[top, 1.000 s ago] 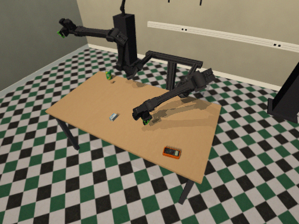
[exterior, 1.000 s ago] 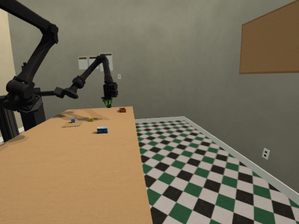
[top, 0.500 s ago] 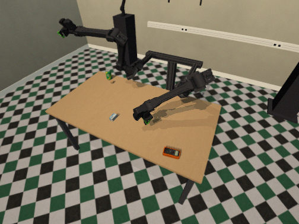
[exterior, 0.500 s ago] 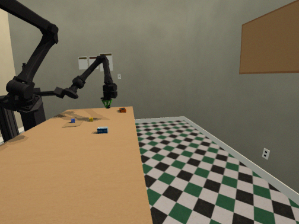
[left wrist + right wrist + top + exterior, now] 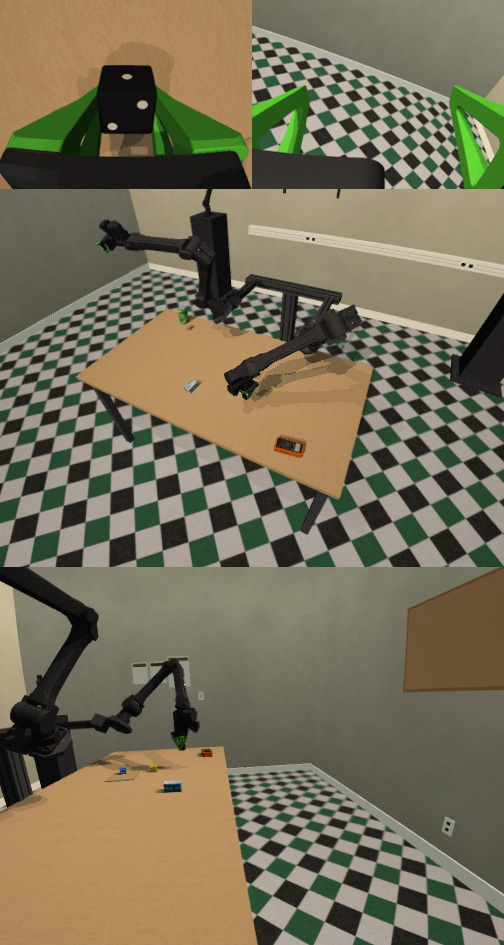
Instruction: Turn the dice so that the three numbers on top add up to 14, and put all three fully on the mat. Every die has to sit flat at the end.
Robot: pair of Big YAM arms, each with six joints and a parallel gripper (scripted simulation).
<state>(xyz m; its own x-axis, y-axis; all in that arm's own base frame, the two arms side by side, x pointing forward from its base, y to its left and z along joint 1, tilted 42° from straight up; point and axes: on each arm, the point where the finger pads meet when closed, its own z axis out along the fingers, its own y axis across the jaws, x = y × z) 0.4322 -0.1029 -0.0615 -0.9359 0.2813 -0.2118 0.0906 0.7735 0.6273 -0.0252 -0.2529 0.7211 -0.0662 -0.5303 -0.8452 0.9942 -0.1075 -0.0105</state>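
Right now the yellow die is 140 mm behind my left hand, 100 mm below it and 60 mm to the right of it. The rest, counted from my left hand: blue die (300 mm behind, 90 mm to the right, 90 mm below); black die (right at my left hand); tan mat (280 mm behind, 140 mm to the right, 110 mm below).
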